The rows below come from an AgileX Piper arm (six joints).
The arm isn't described. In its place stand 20 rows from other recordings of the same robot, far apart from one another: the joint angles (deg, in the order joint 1, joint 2, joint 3, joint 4, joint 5, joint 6), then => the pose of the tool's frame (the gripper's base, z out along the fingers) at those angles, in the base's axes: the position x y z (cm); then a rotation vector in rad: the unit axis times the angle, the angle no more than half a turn.
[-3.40, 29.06, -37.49, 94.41, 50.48, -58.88] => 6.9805 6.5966 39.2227 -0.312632 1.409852 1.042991
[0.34, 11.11, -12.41, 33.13, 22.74, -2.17] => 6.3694 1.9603 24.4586 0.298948 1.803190 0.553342
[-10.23, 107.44, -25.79, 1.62, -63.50, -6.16] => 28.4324 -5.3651 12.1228 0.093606 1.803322 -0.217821
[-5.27, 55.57, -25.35, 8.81, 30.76, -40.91] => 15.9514 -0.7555 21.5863 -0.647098 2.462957 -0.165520
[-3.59, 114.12, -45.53, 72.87, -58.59, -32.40] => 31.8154 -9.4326 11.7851 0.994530 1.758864 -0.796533
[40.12, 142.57, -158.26, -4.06, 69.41, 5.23] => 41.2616 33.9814 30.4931 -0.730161 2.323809 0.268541
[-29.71, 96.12, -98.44, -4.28, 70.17, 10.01] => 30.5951 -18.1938 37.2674 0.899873 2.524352 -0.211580
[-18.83, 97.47, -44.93, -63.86, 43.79, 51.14] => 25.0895 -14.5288 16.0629 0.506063 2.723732 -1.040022
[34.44, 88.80, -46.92, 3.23, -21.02, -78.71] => 27.6460 18.7349 24.8319 -1.533223 1.088394 -0.517877
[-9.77, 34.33, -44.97, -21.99, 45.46, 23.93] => 9.6193 -4.1208 36.2195 0.482910 1.989643 -0.295119
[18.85, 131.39, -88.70, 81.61, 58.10, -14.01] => 40.9412 22.0535 13.5088 -0.435273 -2.512816 -1.617174
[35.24, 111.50, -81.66, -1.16, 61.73, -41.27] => 31.2652 21.8892 19.5375 -1.919606 2.412028 -0.032737
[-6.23, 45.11, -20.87, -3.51, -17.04, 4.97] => 16.2170 -1.6061 28.4891 0.096255 1.607104 -0.047927
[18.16, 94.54, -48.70, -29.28, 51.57, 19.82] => 26.4607 5.0101 17.0071 -0.449906 2.963337 -0.582786
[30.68, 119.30, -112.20, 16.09, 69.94, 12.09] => 37.6168 25.0721 27.9920 -0.389901 2.876390 0.546570
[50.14, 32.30, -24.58, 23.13, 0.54, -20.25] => 7.9406 9.5629 31.1475 -0.674064 1.533327 0.709502
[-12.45, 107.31, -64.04, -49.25, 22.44, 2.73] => 36.8664 -10.8342 17.3162 -0.593869 2.549257 -0.751119
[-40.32, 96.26, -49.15, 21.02, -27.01, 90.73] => 26.1796 -24.1619 22.1910 1.875964 0.382774 0.680087
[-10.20, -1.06, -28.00, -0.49, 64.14, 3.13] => -0.8879 0.0886 26.9409 0.244115 2.082691 -0.084826
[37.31, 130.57, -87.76, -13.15, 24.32, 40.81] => 37.7170 27.6711 9.6364 -0.166221 2.658425 0.263189
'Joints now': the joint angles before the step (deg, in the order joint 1, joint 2, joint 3, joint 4, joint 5, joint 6). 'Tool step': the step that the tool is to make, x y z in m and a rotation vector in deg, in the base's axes. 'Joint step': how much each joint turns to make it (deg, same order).
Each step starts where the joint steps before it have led.
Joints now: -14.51, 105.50, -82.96, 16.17, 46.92, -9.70
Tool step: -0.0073, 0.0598, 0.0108, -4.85, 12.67, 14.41
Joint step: 9.56, 0.00, -4.38, -8.37, 16.24, 0.60
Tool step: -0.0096, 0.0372, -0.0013, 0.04, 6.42, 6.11
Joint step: 5.60, 0.00, -0.14, -0.49, 6.56, 0.44
